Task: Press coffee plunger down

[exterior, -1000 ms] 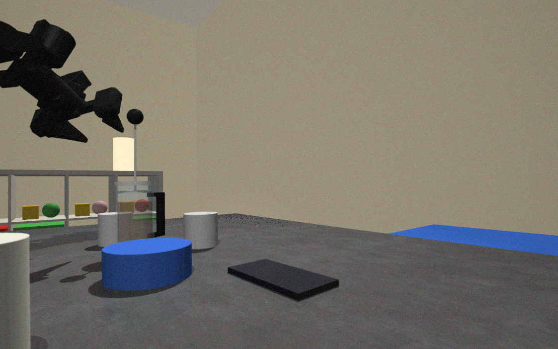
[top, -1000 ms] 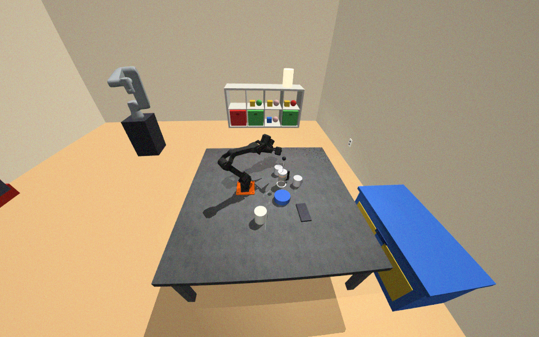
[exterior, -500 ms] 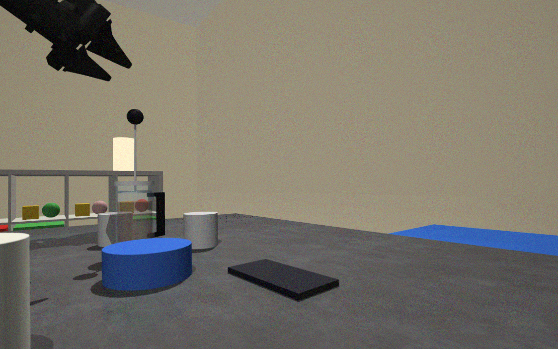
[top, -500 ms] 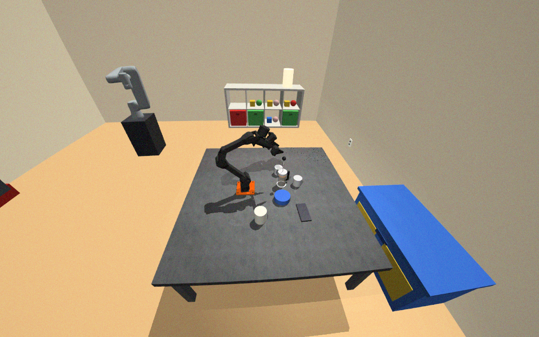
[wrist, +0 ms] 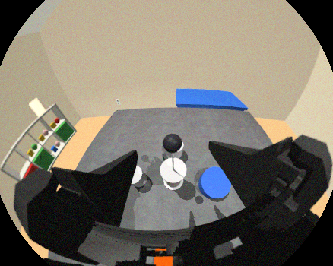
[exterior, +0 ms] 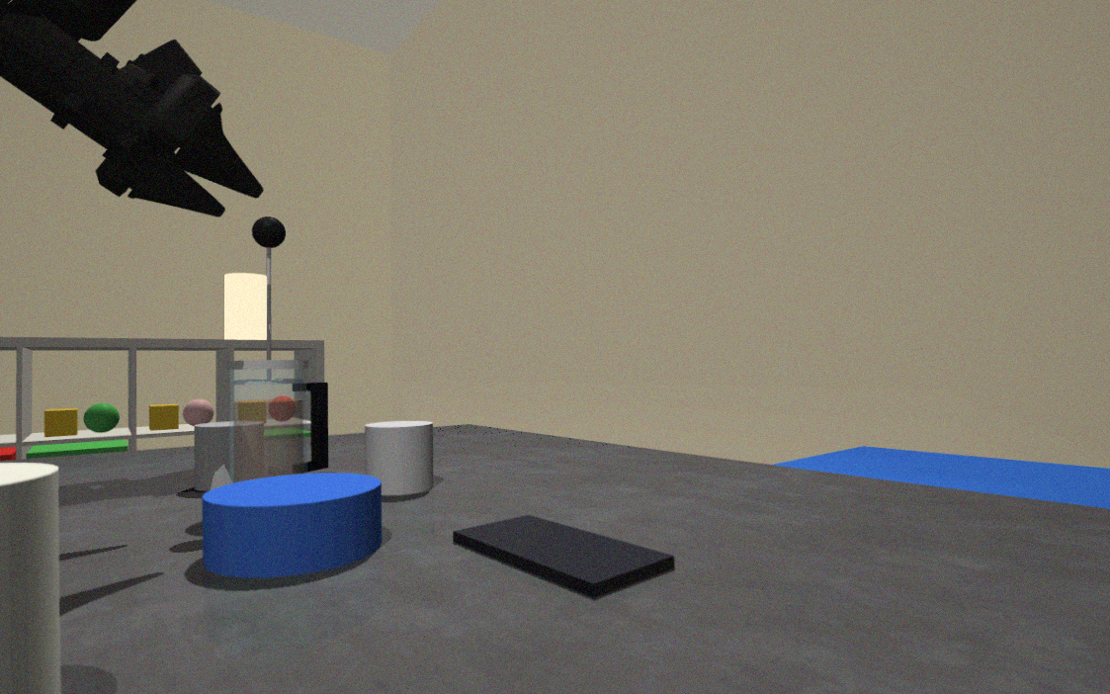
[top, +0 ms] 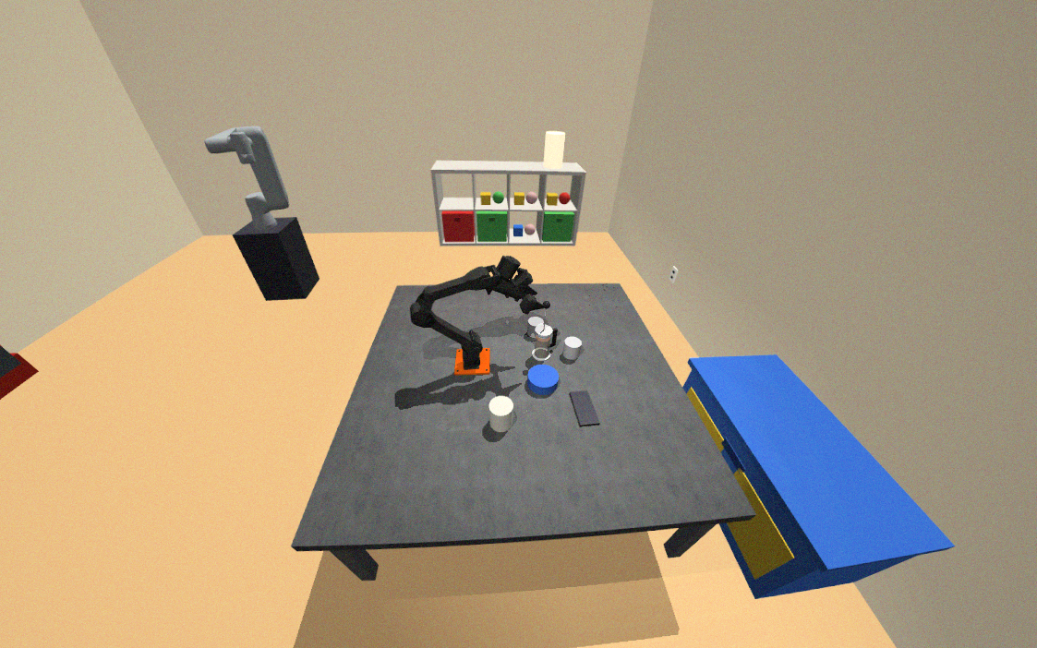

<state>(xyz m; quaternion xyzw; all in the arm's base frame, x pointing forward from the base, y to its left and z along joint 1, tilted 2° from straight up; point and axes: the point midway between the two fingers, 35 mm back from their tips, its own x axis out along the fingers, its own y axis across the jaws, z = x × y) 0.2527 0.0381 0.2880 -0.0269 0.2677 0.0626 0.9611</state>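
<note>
Right now the coffee press is 160 mm below my gripper tip, 40 mm ahead of it and 10 mm to the left of it. The rest, counted from my gripper tip: dark flat slab 300 mm to the right, 280 mm below, 130 mm ahead.
</note>
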